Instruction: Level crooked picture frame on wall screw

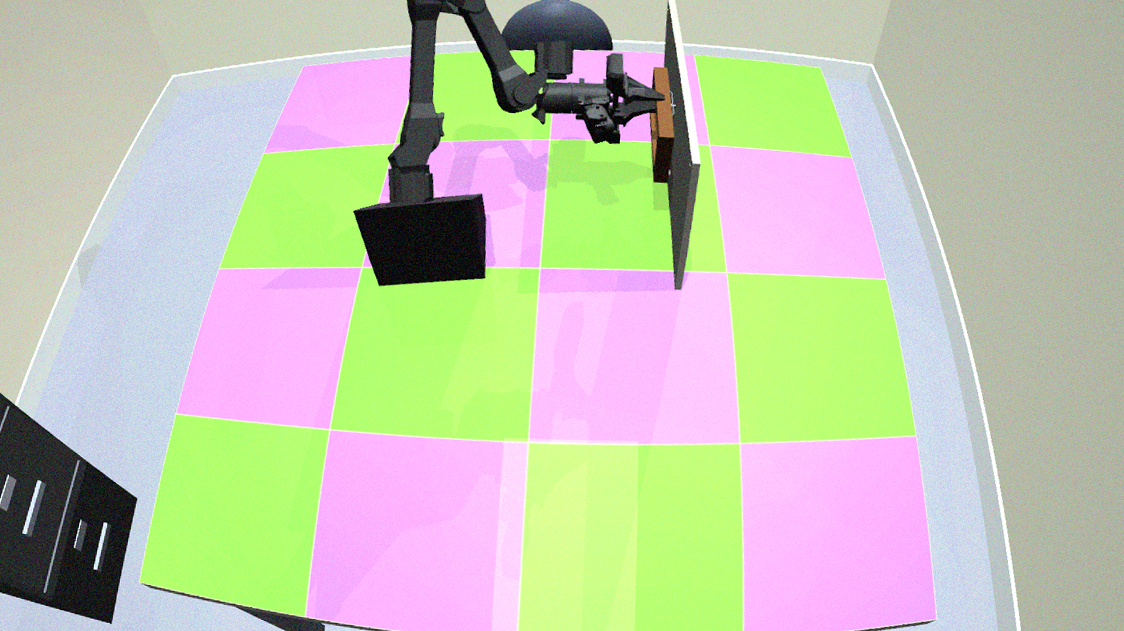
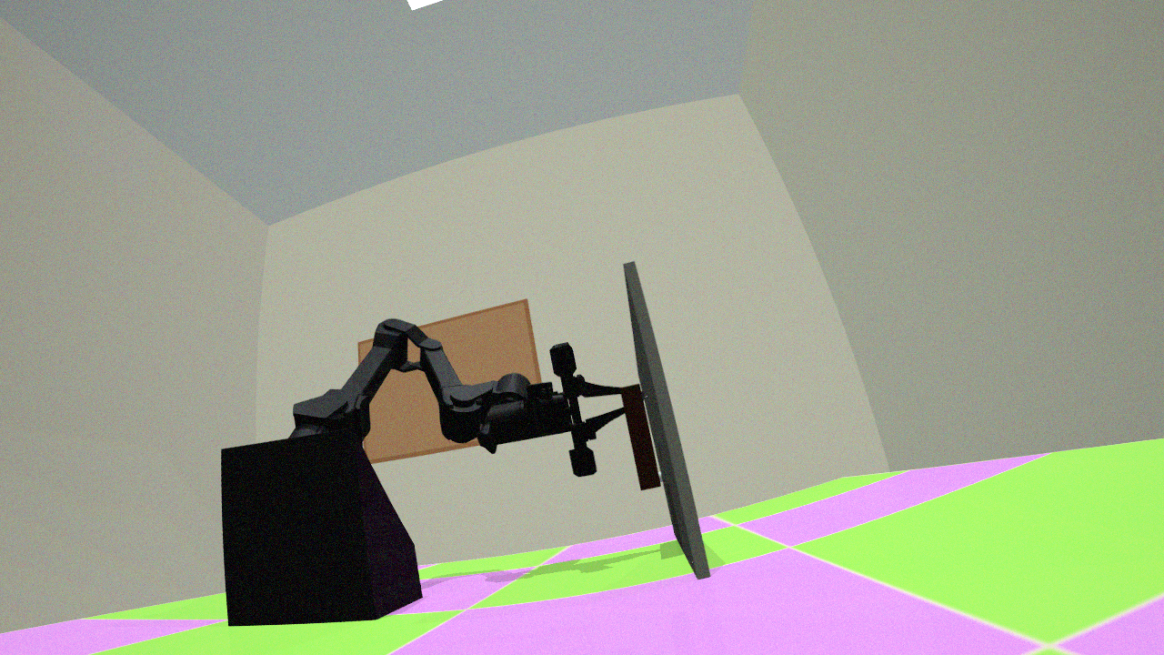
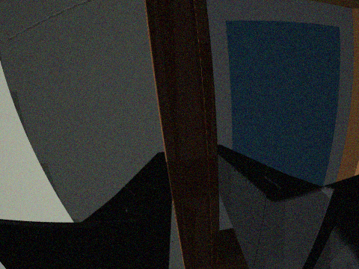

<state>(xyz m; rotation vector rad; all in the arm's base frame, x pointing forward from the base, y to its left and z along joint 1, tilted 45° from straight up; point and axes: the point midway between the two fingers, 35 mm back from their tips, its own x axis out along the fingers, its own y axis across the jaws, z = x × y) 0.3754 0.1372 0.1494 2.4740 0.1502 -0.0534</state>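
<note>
The picture frame lies 6 cm below my gripper tip and 1 cm ahead of it. From my gripper tip the other things lie so: wall panel: 7 cm below, 2 cm ahead.
</note>
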